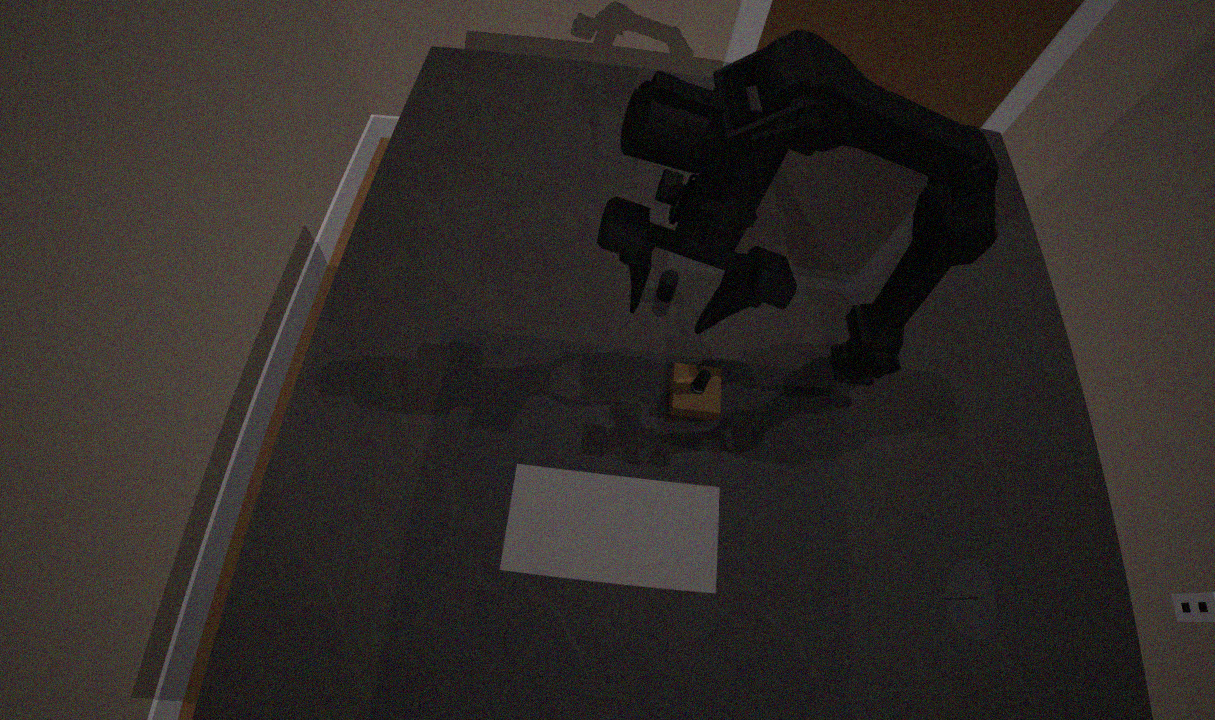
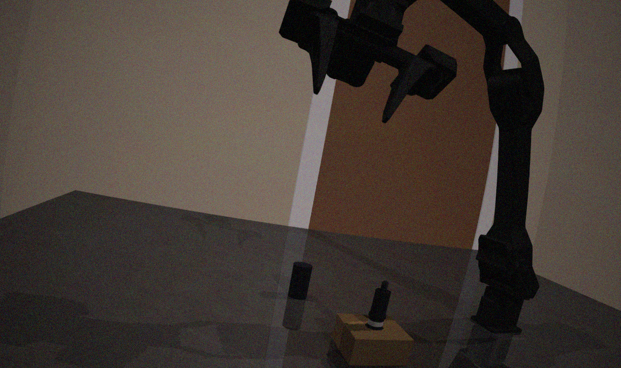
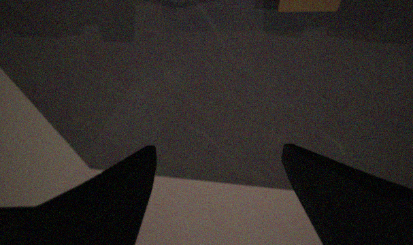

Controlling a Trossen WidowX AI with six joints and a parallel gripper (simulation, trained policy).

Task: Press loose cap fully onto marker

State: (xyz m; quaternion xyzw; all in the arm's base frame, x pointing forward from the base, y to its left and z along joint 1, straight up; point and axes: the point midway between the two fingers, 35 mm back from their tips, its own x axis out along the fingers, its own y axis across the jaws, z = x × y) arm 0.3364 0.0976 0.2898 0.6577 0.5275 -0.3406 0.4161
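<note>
My gripper tip is now 30 mm past the dark cap, 200 mm to the left of it and 230 mm above it. Round my gripper tip: tan holder block 80 mm behind, 30 mm to the right, 240 mm below.
</note>
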